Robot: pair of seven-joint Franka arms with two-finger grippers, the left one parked.
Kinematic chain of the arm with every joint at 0, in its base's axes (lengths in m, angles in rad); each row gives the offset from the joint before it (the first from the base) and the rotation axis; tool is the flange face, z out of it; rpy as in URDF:
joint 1: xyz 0 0 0.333 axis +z
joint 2: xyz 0 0 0 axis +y
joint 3: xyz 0 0 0.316 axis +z
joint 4: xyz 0.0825 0 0 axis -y
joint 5: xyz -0.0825 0 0.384 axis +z
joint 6: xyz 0 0 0 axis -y
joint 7: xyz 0.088 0 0 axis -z
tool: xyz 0 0 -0.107 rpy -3.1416 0 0
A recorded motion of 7 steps. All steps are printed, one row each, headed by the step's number.
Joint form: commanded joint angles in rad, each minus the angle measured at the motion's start. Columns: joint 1, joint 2, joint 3, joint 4, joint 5, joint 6, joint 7.
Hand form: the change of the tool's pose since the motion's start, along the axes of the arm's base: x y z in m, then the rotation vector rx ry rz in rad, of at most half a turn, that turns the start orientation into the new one. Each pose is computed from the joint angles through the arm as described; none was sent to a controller.
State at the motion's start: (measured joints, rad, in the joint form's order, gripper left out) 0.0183 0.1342 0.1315 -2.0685 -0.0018 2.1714 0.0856
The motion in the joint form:
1: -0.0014 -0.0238 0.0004 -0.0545 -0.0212 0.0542 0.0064
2: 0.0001 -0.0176 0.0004 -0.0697 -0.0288 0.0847 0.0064
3: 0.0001 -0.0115 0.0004 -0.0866 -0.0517 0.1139 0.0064
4: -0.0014 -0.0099 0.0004 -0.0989 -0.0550 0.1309 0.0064
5: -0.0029 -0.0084 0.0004 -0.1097 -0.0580 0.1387 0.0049
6: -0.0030 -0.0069 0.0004 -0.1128 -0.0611 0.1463 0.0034
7: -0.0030 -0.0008 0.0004 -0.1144 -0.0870 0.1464 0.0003
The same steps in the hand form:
1: -0.0095 -0.0022 -0.0062 -0.0160 -0.0261 0.0059
2: -0.0105 -0.0016 -0.0136 -0.0192 -0.0360 0.0125
3: -0.0121 -0.0022 -0.0217 -0.0338 -0.0448 0.0281
4: -0.0138 -0.0032 -0.0264 -0.0350 -0.0482 0.0294
5: -0.0160 -0.0043 -0.0312 -0.0373 -0.0440 0.0319
6: -0.0162 -0.0043 -0.0327 -0.0386 -0.0473 0.0356
7: -0.0165 -0.0049 -0.0367 -0.0573 -0.0427 0.0567

